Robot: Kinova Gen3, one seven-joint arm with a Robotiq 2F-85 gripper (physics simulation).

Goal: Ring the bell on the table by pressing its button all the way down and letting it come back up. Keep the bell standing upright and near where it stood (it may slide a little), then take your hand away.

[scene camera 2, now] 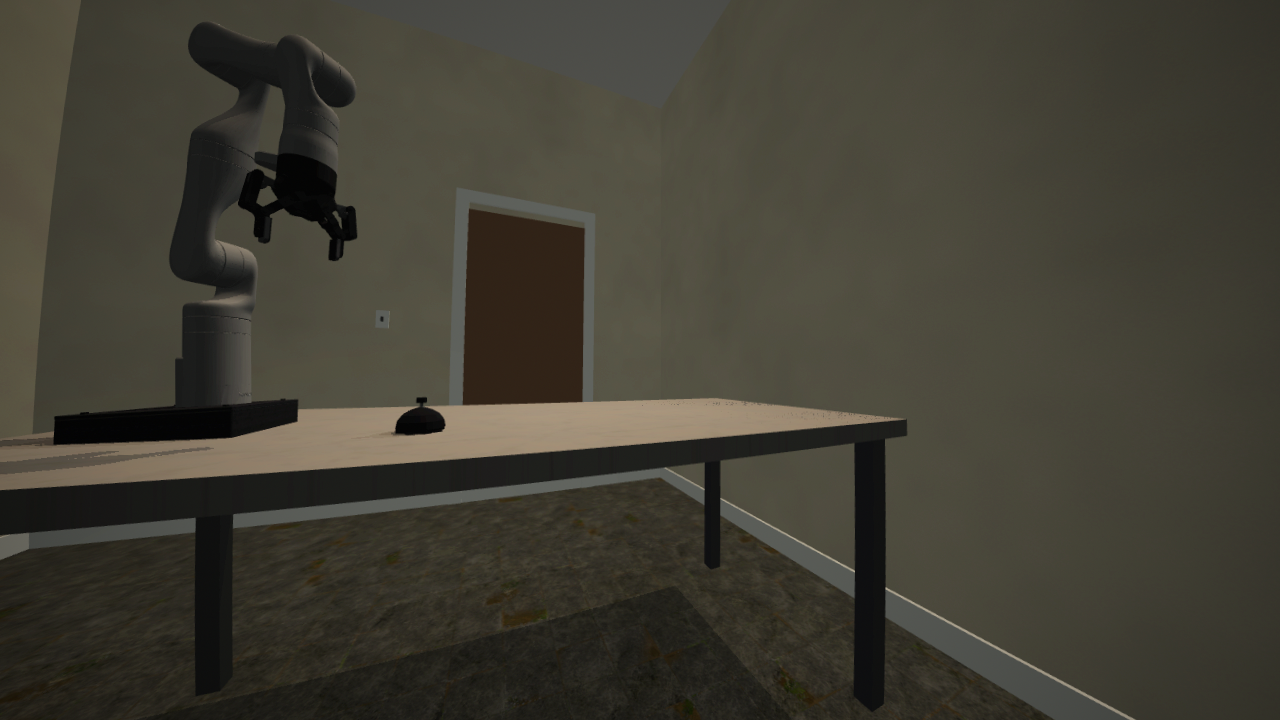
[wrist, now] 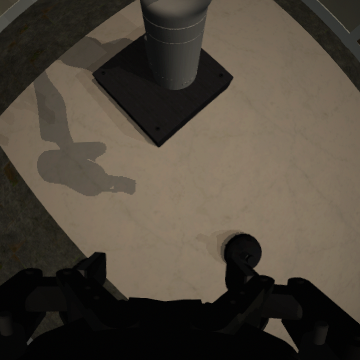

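Seen in the pictures: gripper, fingertip midpoint: (scene camera 2: 301, 251) (wrist: 165, 268); arm's base, origin of the base link: (scene camera 2: 218, 404) (wrist: 174, 70).
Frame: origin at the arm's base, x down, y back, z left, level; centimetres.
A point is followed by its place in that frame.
Note:
A small black dome-shaped bell (scene camera 2: 419, 421) @(x 2.4, y -37.6, z -21.7 cm) (wrist: 243, 247) @(x 0.7, y -35.5, z -17.0 cm) stands upright on the table (scene camera 2: 572, 420) @(x 4.8, y -68.8, z -14.7 cm) (wrist: 260, 165) @(x 4.8, y -27.6, z -0.7 cm), with its button (scene camera 2: 421, 400) @(x -1.3, y -37.5, z -18.7 cm) raised on top. My gripper (scene camera 2: 298, 240) @(x -26.6, y -19.8, z -22.6 cm) (wrist: 165, 268) @(x -26.6, y -19.8, z -22.6 cm) is open and empty. In the scene view it hangs high above the table, to the left of the bell and well apart from it. In the wrist view the right fingertip covers the lower part of the bell, and part of the button is hard to make out there.
The arm's base stands on a black square plate (scene camera 2: 143, 424) @(x 2.1, y 2.8, z -12.9 cm) (wrist: 160, 102) @(x -0.3, y -3.1, z -7.3 cm) on the table, left of the bell in the scene view. The arm's shadow falls on the table. A brown door (scene camera 2: 526, 308) is in the wall behind.

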